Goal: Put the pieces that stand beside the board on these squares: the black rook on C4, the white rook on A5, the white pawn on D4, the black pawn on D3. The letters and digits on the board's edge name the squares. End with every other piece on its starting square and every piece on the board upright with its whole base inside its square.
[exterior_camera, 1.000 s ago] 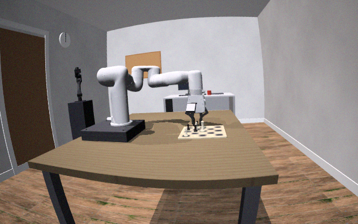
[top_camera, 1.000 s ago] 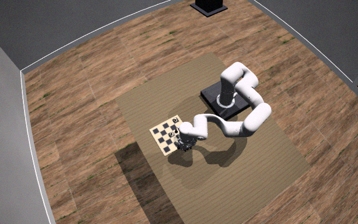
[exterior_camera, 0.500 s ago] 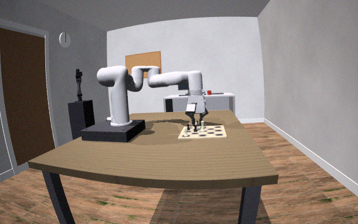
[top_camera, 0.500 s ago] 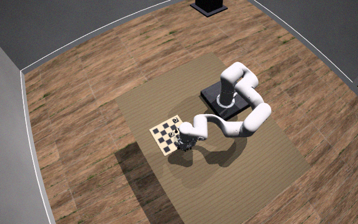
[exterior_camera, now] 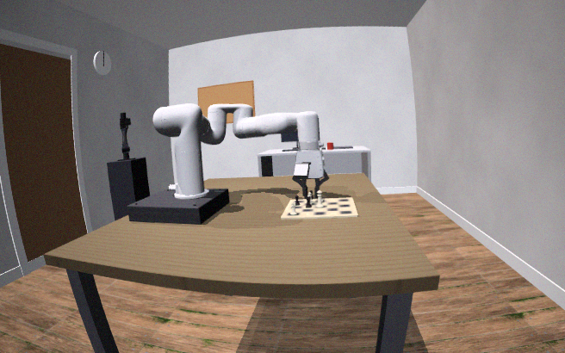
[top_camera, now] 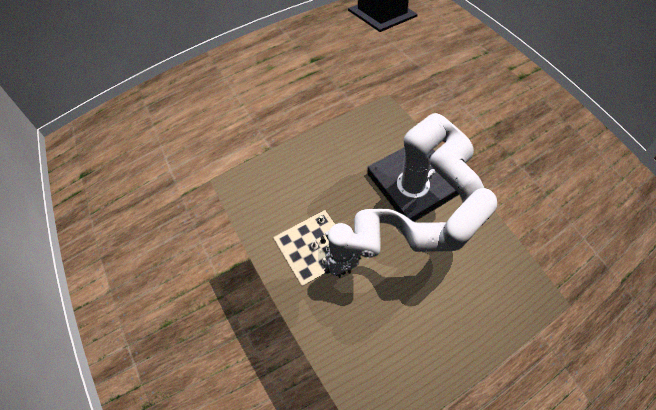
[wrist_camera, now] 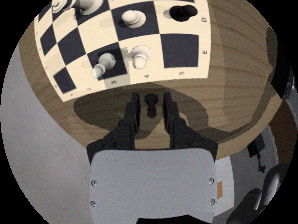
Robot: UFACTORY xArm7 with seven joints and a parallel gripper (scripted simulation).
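My gripper is now 30 mm short of the chessboard, 140 mm to the left of it and 20 mm above it.
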